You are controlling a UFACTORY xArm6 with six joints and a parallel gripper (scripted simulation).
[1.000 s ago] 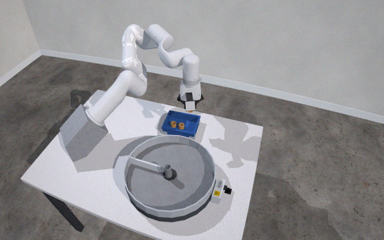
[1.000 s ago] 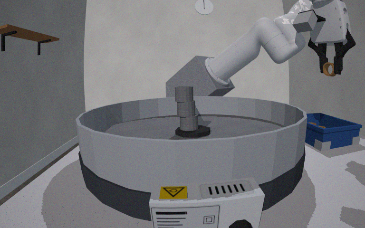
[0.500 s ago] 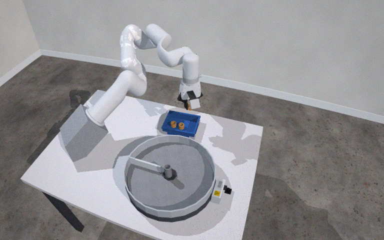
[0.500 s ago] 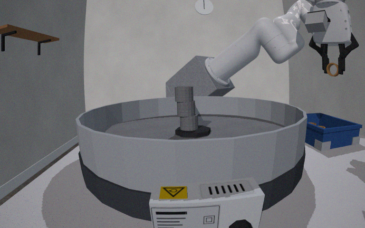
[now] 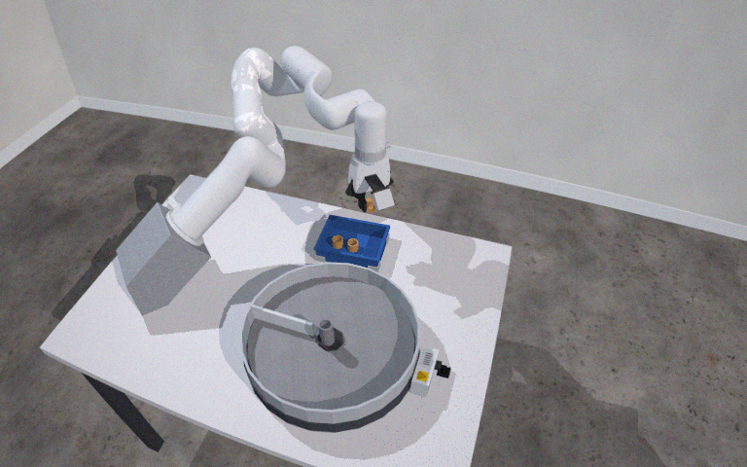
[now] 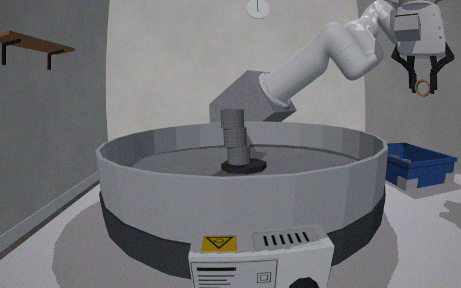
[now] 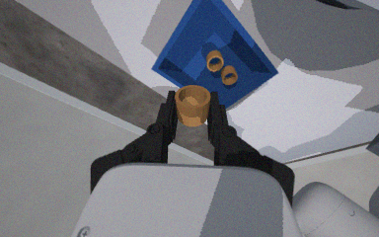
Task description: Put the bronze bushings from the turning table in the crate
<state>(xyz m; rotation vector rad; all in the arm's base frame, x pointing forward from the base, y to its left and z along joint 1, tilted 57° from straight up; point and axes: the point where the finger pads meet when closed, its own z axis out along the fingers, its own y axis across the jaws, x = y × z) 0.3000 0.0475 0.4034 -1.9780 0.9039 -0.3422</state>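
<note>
The blue crate is 50 mm behind my hand, 10 mm to the right of it and 170 mm below it. From my hand the other things lie so: turning table (100 mm ahead, 340 mm to the right, 140 mm below).
</note>
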